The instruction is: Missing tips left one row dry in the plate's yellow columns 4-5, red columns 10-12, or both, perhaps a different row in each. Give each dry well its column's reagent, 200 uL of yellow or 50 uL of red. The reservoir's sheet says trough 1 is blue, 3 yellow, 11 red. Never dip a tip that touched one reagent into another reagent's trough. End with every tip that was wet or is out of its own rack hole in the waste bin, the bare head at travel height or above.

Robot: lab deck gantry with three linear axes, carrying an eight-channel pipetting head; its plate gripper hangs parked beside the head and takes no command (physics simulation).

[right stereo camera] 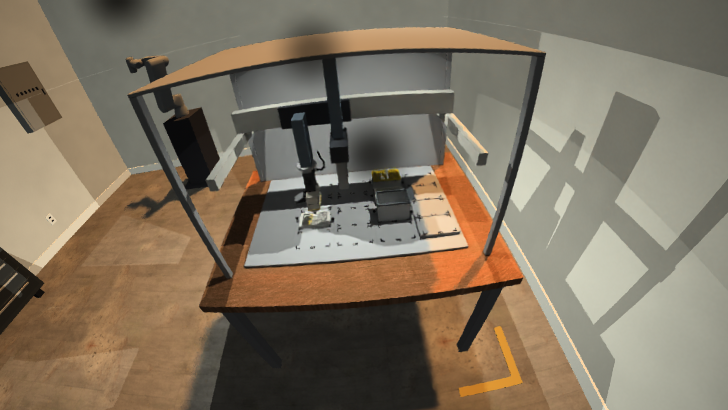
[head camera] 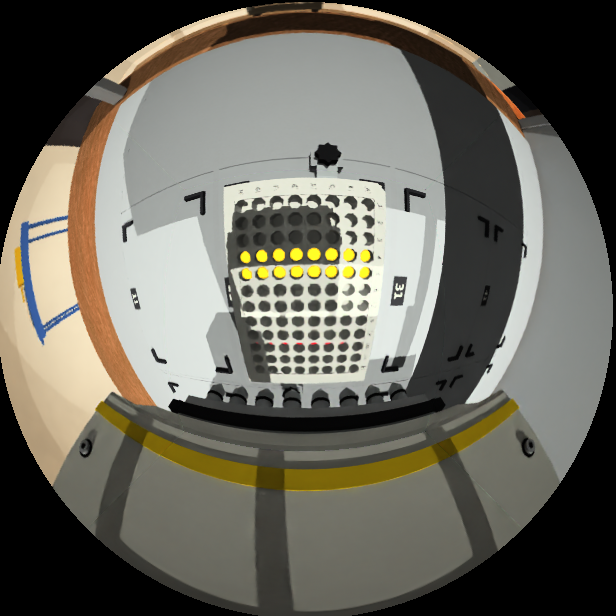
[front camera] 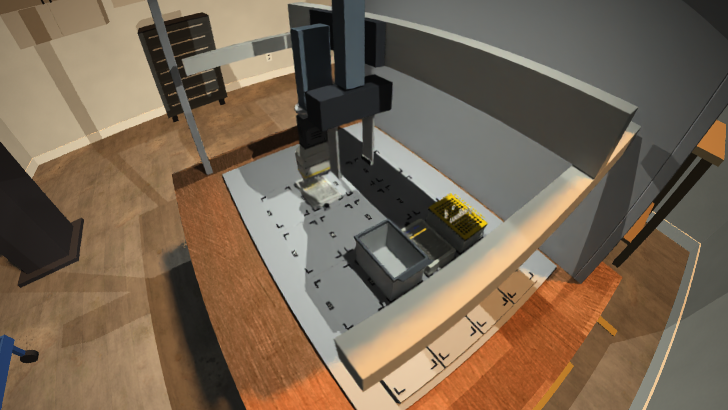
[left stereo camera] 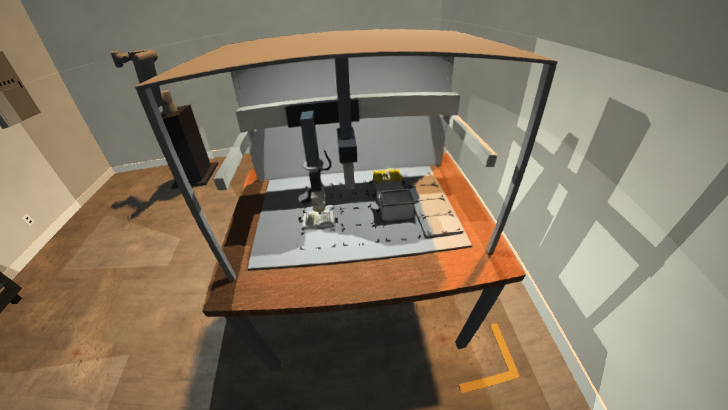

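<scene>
The white well plate [head camera: 228, 198] [left stereo camera: 306, 225] lies under the pipetting head [front camera: 314, 152] [head camera: 310, 534] [left stereo camera: 317, 196] [right stereo camera: 313, 198]. In the head view both yellow columns show yellow in all eight rows. In the red columns thin red slivers show in several wells; the rest is hidden by the well walls. Dark nozzle ends [head camera: 291, 396] line up at the plate's near edge; whether they carry tips I cannot tell. The parked plate gripper [front camera: 351, 168] hangs beside the head, fingers apart with nothing between. The reservoir [front camera: 444, 253] shows one yellow trough [front camera: 418, 232].
The grey waste bin [front camera: 374, 267] [left stereo camera: 398, 209] [right stereo camera: 393, 212] stands beside the reservoir, with the yellow tip rack [front camera: 435, 208] [left stereo camera: 379, 177] [right stereo camera: 379, 177] on the reservoir's other side. A pale rail [front camera: 468, 285] crosses the front view. A black knob [head camera: 327, 154] sits by the plate's far edge.
</scene>
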